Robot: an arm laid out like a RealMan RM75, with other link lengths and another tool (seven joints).
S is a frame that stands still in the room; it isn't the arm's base.
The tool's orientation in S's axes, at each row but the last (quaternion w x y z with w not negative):
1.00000 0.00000 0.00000 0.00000
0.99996 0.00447 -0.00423 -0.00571
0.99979 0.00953 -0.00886 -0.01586
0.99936 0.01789 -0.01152 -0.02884
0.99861 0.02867 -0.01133 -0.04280
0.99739 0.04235 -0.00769 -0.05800
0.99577 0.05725 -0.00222 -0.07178
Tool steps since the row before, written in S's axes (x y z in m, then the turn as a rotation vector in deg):
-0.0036 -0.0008 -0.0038 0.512 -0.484 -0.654
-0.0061 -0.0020 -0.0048 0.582 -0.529 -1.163
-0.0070 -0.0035 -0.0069 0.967 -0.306 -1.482
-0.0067 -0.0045 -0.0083 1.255 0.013 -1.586
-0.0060 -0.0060 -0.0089 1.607 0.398 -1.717
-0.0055 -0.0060 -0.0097 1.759 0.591 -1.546
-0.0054 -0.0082 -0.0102 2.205 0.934 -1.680
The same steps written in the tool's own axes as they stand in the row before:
-0.0036 -0.0008 -0.0038 0.512 -0.484 -0.654
-0.0061 -0.0021 -0.0047 0.578 -0.533 -1.163
-0.0070 -0.0039 -0.0067 0.950 -0.304 -1.493
-0.0066 -0.0052 -0.0080 1.217 0.027 -1.615
-0.0056 -0.0070 -0.0084 1.532 0.432 -1.776
-0.0049 -0.0074 -0.0091 1.662 0.655 -1.625
-0.0041 -0.0100 -0.0091 2.055 1.041 -1.803

